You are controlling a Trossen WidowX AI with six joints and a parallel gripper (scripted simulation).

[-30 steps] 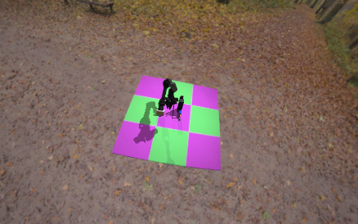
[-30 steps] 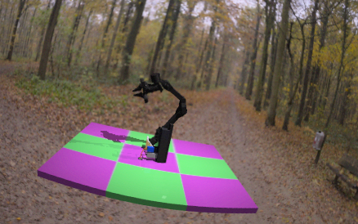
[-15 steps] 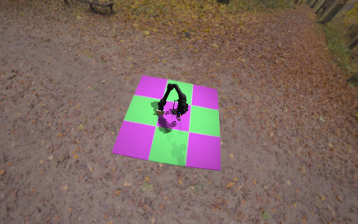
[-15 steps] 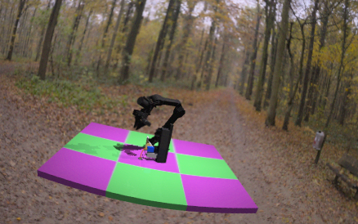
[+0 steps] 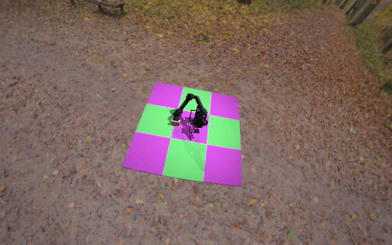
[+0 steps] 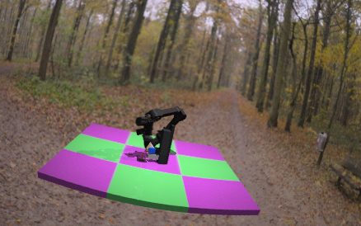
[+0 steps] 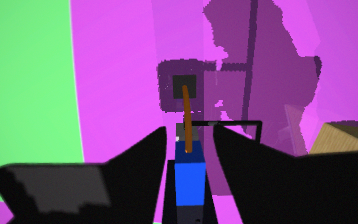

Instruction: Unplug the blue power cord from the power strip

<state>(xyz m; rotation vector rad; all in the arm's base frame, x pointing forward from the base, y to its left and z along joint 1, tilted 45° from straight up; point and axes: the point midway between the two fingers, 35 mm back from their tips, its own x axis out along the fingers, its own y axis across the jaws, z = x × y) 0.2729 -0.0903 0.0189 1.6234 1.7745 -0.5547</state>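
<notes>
Right now the blue plug is 70 mm to the left of my gripper tip, 20 mm behind it and 10 mm below it.
</notes>
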